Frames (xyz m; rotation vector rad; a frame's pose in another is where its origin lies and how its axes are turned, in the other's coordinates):
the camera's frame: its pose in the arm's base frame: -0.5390 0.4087 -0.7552 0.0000 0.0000 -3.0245
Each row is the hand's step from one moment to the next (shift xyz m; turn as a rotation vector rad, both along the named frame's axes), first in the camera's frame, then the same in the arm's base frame.
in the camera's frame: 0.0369 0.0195 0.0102 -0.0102 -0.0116 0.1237
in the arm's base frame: -0.0344 -0.0237 0.0102 0.0088 0.0127 0.1237
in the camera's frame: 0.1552 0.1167 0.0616 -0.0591 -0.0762 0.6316
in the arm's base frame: -0.1405 -0.1340 0.0616 0.0498 0.0826 0.6316
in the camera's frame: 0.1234 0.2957 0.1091 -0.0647 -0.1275 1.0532
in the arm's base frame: -0.0880 -0.3081 0.1091 0.0494 0.1342 1.0532
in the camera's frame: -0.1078 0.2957 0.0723 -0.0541 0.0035 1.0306
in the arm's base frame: 0.1416 -0.2811 0.0723 0.0541 0.0028 1.0306
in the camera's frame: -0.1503 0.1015 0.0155 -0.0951 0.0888 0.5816
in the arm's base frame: 0.1611 -0.0832 0.0155 0.1048 -0.0771 0.5816
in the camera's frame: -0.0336 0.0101 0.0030 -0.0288 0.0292 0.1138
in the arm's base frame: 0.0345 -0.0061 0.0030 0.0320 -0.0256 0.1138
